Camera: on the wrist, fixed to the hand. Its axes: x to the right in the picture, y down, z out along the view.
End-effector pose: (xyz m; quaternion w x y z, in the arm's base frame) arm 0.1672 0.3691 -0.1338 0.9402 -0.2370 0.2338 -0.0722
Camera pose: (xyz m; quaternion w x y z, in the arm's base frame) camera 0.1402 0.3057 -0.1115 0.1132 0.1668 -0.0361 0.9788
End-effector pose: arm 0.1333 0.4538 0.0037 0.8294 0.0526 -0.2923 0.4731
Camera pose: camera 0.1908 0.4121 -0.0106 0.5435 0.1837 0.2995 -0.7624
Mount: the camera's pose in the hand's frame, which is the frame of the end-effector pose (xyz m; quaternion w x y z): -0.0172 -0.0670 -0.0216 0.0122 0.0426 0.2803 -0.9589
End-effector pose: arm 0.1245 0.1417 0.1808 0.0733 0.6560 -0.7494 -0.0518
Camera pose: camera 0.1959 0.1502 0.1897 0.1333 0.7442 0.6382 0.1449
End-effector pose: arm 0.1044 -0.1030 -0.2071 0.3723 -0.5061 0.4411 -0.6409
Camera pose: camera 0.0849 -0.0607 -0.1516 0.7121 0.2336 0.4028 0.5254
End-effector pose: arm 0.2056 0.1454 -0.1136 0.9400 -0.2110 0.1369 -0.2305
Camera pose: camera 0.1580 0.0927 -0.0989 0.2389 0.0292 -0.0530 0.9691
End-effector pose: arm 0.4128 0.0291 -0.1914 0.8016 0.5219 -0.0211 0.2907
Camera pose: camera 0.4254 0.0206 -0.2623 0.2722 -0.0207 0.7373 -0.6179
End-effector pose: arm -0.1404 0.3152 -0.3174 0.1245 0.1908 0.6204 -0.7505
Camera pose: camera -0.1505 0.3488 -0.2540 0.9001 0.3769 -0.1934 0.1015
